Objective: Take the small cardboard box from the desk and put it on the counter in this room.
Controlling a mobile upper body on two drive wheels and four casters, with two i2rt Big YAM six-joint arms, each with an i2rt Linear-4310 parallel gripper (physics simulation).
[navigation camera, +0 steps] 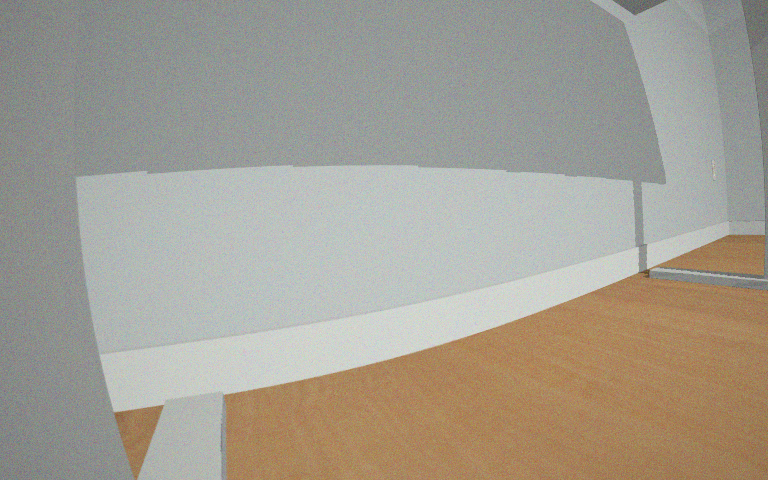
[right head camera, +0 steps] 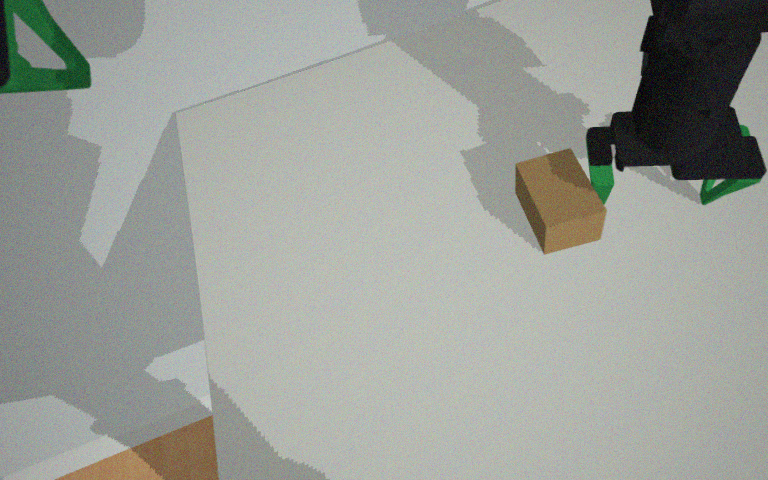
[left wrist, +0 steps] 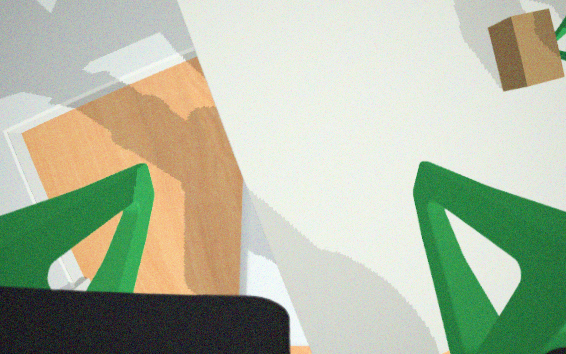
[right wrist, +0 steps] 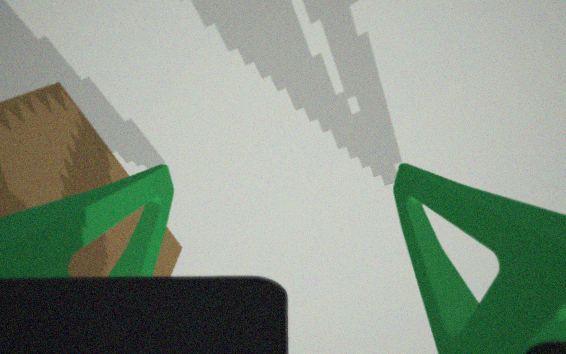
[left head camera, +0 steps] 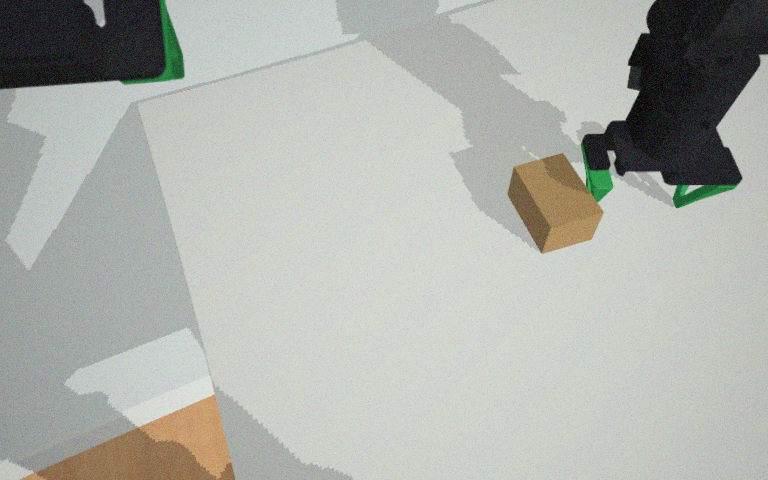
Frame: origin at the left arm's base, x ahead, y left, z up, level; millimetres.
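Seen in the pictures: left gripper, fingertip midpoint: (right head camera: pixel 13 86) (left wrist: pixel 283 177) (left head camera: pixel 90 73); right gripper, fingertip midpoint: (right head camera: pixel 650 201) (right wrist: pixel 283 176) (left head camera: pixel 630 204).
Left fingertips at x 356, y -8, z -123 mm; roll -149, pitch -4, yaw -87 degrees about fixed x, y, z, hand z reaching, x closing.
Note:
A point is followed by its place in that frame.
The small cardboard box (left head camera: pixel 557 198) {z -413, x 497, y -343 mm} (right head camera: pixel 560 192) {z -413, x 501, y -346 mm} (left wrist: pixel 545 52) {z -413, x 505, y -356 mm} (right wrist: pixel 45 155) {z -438, x 547, y -364 mm} lies on the pale desk (left head camera: pixel 368 283) {z -463, x 422, y -139 mm} (right head camera: pixel 368 283) {z -463, x 422, y -144 mm} (left wrist: pixel 350 125) {z -463, x 397, y -115 mm} (right wrist: pixel 300 235) {z -463, x 489, y -448 mm}, right of centre in both head views. My right gripper (left head camera: pixel 637 200) {z -461, x 525, y -440 mm} (right head camera: pixel 654 202) {z -461, x 525, y -440 mm} (right wrist: pixel 283 176) {z -461, x 525, y -440 mm} is open, just right of the box. Its left finger overlaps the box in the right wrist view; the box is not between the fingers, and I cannot tell whether they touch. My left gripper (left wrist: pixel 283 177) {z -123, x 356, y -8 mm} is open and empty, over the desk's left edge, far from the box. No counter can be made out.
A wall (navigation camera: pixel 339 243) {z -1207, x 886, y -164 mm} with a white baseboard (navigation camera: pixel 339 345) {z -1368, x 865, y -150 mm} runs along the wooden floor (navigation camera: pixel 481 407) {z -1413, x 715, y -335 mm} (left wrist: pixel 90 150) {z -1413, x 318, y 639 mm}. A grey bar (navigation camera: pixel 189 441) juts out at the lower left of the navigation view; another low grey bar (navigation camera: pixel 707 278) {z -1396, x 1048, y -1134 mm} lies at its right.

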